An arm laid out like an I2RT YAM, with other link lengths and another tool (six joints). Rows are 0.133 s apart.
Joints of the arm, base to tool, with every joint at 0 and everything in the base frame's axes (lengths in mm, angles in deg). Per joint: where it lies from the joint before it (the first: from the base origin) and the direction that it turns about. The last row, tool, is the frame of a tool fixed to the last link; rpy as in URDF.
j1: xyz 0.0 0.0 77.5 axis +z
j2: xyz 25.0 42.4 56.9 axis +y
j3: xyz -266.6 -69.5 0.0 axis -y
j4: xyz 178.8 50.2 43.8 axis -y
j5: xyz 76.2 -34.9 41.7 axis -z
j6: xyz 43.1 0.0 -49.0 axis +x
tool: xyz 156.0 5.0 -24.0 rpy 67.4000 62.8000 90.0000
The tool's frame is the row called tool.
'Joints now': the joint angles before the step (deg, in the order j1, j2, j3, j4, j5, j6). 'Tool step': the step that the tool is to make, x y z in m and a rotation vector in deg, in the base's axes. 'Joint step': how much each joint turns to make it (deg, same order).
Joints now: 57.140 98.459 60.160 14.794 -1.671 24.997
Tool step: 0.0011 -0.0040 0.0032 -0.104 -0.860 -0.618
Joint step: 0.020 -0.958 -0.531 -0.057 0.895 -0.463
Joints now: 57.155 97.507 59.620 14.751 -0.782 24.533
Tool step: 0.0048 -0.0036 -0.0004 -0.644 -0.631 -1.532
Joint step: 0.036 -0.130 0.067 -0.396 1.787 -0.190
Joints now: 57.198 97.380 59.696 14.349 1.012 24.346
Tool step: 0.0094 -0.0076 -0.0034 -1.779 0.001 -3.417
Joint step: 0.007 0.147 1.193 -2.567 3.519 0.519
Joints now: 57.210 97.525 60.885 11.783 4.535 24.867
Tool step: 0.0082 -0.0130 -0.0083 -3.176 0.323 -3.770
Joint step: -0.012 0.004 1.088 -3.972 4.010 0.368
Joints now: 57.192 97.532 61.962 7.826 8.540 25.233
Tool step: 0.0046 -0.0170 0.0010 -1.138 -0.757 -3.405
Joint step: -0.160 -2.092 -1.518 -1.194 3.454 0.427
